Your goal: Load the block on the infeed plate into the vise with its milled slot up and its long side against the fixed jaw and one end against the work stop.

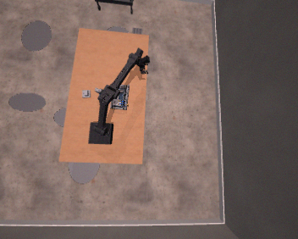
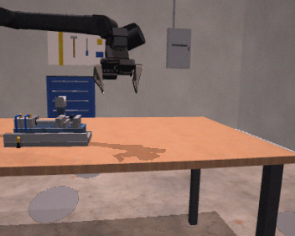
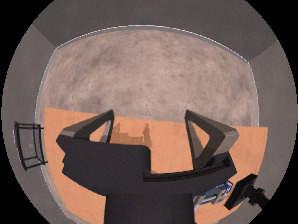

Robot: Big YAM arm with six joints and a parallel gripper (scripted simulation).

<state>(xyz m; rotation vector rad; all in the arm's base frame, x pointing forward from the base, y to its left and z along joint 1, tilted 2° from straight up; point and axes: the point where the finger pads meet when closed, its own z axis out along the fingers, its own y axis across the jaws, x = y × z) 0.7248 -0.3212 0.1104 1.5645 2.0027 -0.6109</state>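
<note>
The grey part lies 64 cm to the left of my hand, 33 cm behind it and 20 cm below it. From my hand the other things lie so: vise: 29 cm behind, 27 cm to the left, 18 cm below.
</note>
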